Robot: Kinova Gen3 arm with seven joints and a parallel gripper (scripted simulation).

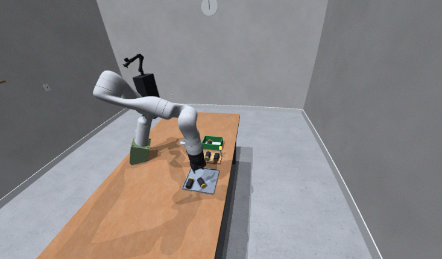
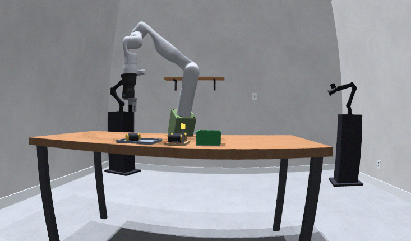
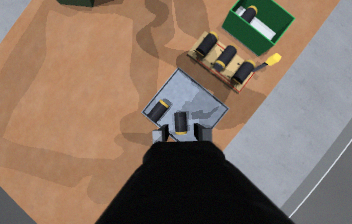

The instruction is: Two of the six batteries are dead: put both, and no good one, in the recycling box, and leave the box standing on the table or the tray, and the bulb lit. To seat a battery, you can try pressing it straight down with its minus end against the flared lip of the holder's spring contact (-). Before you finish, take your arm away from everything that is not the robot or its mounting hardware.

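Now: the grey tray 2 cm behind my hand, 3 cm to the left of it and 16 cm below it. Also, from my hand: green recycling box 9 cm behind, 35 cm to the left, 14 cm below.
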